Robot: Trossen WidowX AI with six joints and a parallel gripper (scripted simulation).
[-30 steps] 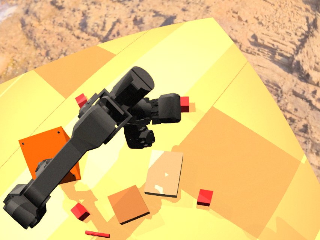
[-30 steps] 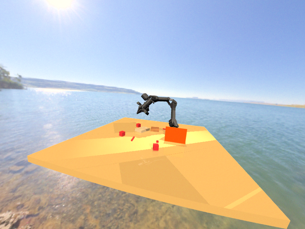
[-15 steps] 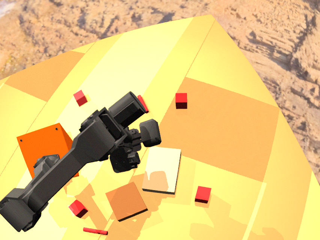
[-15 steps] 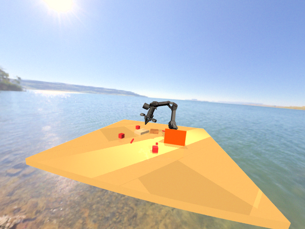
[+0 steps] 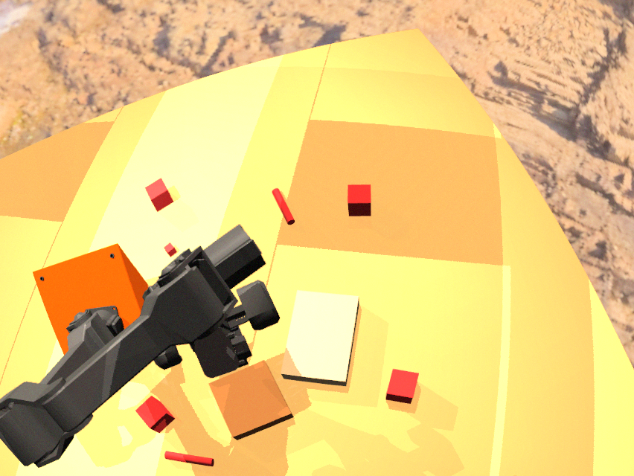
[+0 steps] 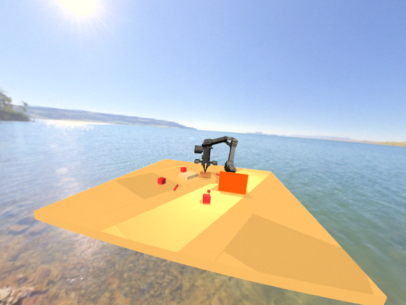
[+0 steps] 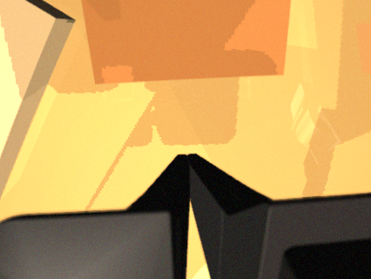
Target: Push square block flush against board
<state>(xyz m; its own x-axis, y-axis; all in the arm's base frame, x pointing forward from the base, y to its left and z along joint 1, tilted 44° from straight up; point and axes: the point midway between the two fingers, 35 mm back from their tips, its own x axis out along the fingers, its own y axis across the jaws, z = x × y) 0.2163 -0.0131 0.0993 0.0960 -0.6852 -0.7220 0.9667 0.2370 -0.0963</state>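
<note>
Right now my gripper tip is 20 mm short of the square block, 80 mm to the left of it and 50 mm above it. From my gripper tip the other things lie so: board 140 mm ahead, 10 mm to the left, 50 mm below.
</note>
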